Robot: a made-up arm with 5 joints. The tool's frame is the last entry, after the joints.
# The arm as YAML. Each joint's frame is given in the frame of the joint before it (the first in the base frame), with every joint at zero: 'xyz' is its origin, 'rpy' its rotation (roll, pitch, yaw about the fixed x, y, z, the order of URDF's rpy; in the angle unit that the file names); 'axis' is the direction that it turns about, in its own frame. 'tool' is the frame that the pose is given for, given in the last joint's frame.
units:
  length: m
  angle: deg
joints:
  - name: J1
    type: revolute
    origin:
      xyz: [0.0, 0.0, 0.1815]
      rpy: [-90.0, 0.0, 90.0]
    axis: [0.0, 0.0, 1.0]
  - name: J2
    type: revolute
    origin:
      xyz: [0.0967, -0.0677, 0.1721]
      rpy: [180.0, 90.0, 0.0]
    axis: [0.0, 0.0, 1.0]
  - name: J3
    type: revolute
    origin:
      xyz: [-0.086, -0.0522, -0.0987]
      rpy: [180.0, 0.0, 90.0]
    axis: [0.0, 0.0, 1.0]
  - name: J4
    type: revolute
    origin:
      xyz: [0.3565, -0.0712, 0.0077]
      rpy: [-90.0, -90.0, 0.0]
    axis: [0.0, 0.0, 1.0]
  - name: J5
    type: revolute
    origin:
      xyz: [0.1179, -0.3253, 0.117]
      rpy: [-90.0, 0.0, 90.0]
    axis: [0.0, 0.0, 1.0]
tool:
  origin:
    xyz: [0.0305, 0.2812, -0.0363]
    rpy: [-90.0, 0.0, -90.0]
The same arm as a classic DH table. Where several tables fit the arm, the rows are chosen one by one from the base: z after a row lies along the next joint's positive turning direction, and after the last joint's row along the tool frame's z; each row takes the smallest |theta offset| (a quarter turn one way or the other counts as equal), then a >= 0, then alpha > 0; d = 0 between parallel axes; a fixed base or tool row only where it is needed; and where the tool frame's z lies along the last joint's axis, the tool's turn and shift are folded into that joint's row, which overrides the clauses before.
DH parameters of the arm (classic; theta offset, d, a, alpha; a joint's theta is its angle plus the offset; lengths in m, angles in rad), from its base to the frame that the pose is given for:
base (fixed): -1.5708 0.1815 0 1.5708
J1: 1.5708 0.1721 0.0677 1.5708
J2: -1.0253 0 -0.1006 3.1416
J3: -1.0253 0.2031 0.3565 -1.5708
J4: 0 0.0458 -0.3253 -1.5708
J5: 1.5708 -0.1542 0.2812 1.5708
tool (fixed): 3.1416 0.0305 0 0

